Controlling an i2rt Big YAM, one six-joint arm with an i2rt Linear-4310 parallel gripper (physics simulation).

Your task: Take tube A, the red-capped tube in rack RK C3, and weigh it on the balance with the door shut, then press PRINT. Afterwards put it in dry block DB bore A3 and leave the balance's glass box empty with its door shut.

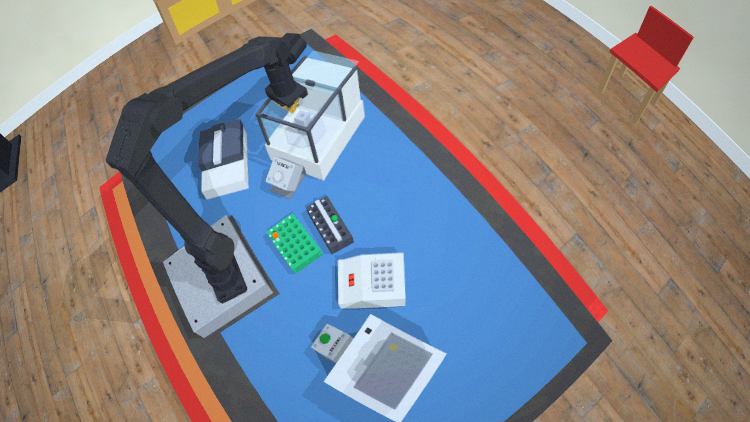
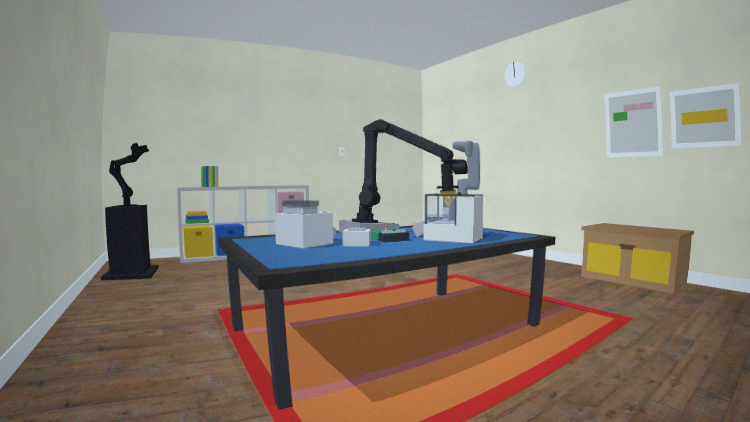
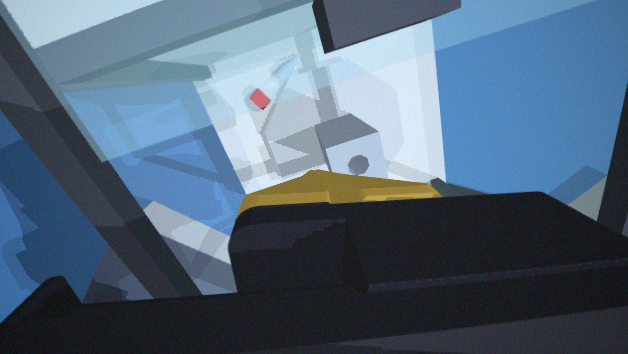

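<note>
My gripper point(image 1: 290, 107) point(image 2: 447, 198) point(image 3: 314, 181) is shut with nothing between its yellow fingers. It sits at the top left edge of the balance's point(image 1: 341, 136) point(image 2: 466, 220) glass box. Inside the box stands a small white holder block point(image 1: 303, 118) point(image 3: 351, 154) whose hole is empty. A small red thing point(image 3: 259, 97) shows through the glass beside the block; I cannot tell whether it is the tube's cap. The door's dark handle point(image 1: 310, 82) point(image 3: 382, 17) lies beyond the fingers. I cannot tell whether the door is shut. The green rack point(image 1: 296, 246) holds an orange-red capped tube point(image 1: 274, 234). The white dry block point(image 1: 367, 296) point(image 2: 356, 237) stands further along.
A small grey control box point(image 1: 283, 174) stands in front of the balance, with a printer point(image 1: 223, 157) to its left. A dark rack point(image 1: 329, 223) holds a green-capped tube point(image 1: 334, 218). A green-button box point(image 1: 331, 341) and a white device point(image 1: 385, 367) stand at the near end.
</note>
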